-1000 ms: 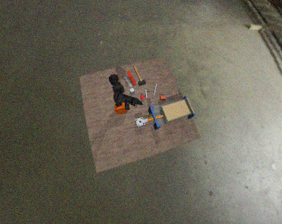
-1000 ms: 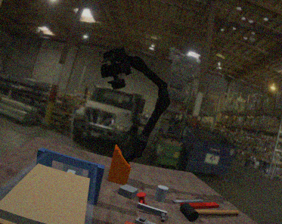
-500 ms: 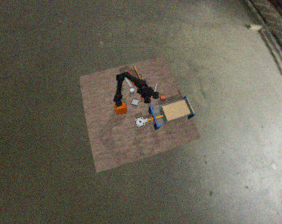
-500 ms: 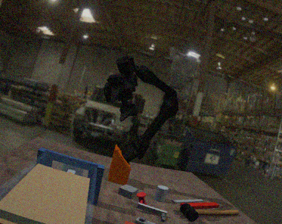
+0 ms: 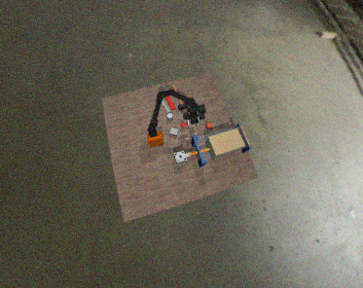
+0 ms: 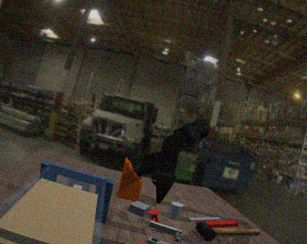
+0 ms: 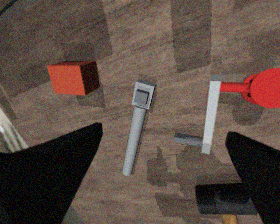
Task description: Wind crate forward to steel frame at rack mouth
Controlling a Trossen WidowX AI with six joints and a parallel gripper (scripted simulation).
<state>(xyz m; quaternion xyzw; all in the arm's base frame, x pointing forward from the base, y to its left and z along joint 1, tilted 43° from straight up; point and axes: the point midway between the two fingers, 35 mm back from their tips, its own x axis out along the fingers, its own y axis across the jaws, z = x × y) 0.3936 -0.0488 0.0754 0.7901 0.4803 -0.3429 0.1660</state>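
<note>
The winch handle lies 4 cm behind my gripper tip, 6 cm to the left of it and 12 cm below it. The rest, counted from my gripper tip: grey block (20 cm behind, 13 cm below); then blue steel frame (8 cm behind, 28 cm to the right, 4 cm below); then red knob (8 cm behind, 3 cm to the left, 11 cm below).
</note>
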